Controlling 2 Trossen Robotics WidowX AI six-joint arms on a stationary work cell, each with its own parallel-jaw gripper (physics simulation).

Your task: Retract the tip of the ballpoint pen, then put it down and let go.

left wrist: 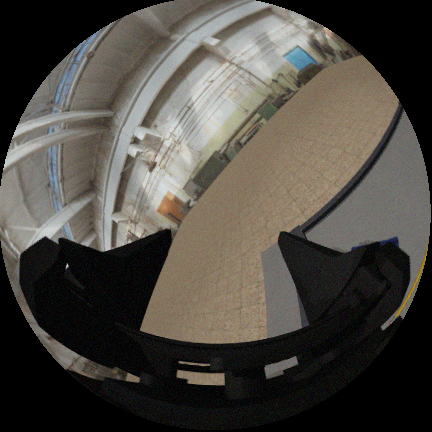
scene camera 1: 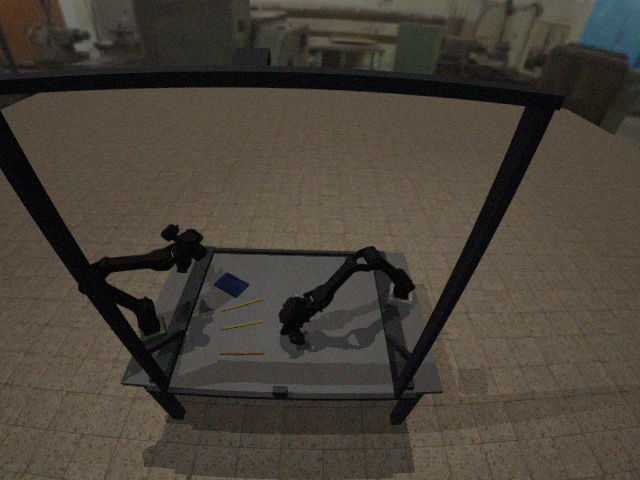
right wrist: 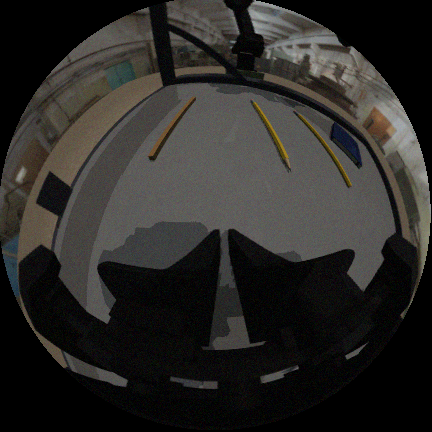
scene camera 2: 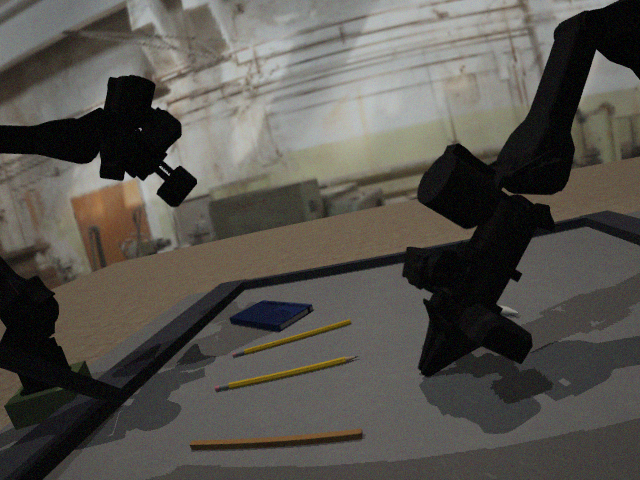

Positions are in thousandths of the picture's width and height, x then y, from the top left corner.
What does the orange pencil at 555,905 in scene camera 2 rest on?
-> The table.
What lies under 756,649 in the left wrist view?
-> My left gripper.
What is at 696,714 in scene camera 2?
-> My right gripper.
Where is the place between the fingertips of my right gripper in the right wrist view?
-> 517,543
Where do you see a green object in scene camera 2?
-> At 51,853
